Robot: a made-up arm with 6 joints. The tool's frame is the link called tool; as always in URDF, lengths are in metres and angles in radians.
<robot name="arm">
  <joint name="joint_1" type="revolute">
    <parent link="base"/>
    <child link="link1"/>
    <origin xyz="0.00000 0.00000 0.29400" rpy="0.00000 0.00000 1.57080"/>
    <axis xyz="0 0 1"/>
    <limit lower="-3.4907" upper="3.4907"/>
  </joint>
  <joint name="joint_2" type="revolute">
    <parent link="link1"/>
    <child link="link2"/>
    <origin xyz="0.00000 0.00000 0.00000" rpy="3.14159 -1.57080 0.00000"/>
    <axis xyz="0 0 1"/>
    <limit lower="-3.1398" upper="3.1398"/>
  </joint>
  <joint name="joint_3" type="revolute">
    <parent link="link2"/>
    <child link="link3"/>
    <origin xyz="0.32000 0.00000 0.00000" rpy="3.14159 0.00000 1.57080"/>
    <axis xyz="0 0 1"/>
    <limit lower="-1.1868" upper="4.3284"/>
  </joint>
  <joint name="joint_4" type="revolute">
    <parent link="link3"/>
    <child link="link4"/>
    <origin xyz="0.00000 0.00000 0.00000" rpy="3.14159 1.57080 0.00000"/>
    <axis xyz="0 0 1"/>
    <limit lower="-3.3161" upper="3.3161"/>
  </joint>
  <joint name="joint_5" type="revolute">
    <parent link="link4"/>
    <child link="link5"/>
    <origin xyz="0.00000 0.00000 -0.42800" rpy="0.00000 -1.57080 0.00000"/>
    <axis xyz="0 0 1"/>
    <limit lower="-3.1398" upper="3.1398"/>
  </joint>
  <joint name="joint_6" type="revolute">
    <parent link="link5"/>
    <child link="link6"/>
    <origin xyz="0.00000 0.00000 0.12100" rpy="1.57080 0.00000 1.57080"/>
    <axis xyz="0 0 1"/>
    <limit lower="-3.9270" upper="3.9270"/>
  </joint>
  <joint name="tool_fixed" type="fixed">
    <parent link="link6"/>
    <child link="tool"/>
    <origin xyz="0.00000 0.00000 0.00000" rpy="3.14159 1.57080 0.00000"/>
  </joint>
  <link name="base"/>
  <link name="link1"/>
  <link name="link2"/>
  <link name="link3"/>
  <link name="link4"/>
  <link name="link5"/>
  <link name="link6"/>
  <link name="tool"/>
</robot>
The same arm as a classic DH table. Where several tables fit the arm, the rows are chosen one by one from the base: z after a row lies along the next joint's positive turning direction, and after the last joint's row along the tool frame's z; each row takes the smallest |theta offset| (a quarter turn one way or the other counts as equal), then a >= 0, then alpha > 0; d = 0 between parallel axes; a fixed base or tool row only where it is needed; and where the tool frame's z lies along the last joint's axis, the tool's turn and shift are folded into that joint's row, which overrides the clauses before.
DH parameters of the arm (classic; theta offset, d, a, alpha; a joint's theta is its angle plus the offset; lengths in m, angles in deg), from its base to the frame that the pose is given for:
joint_1: 0 0.294 0 -90
joint_2: -90 0 0.32 180
joint_3: 0 0 0 -90
joint_4: 0 -0.428 0 90
joint_5: 0 0.121 0 -90
joint_6: 90 0 0 90
tool (fixed): -90 0 0 0
Joint limits (deg, base to tool): -200..200 -179.9..179.9 -68..248 -190..190 -179.9..179.9 -225..225

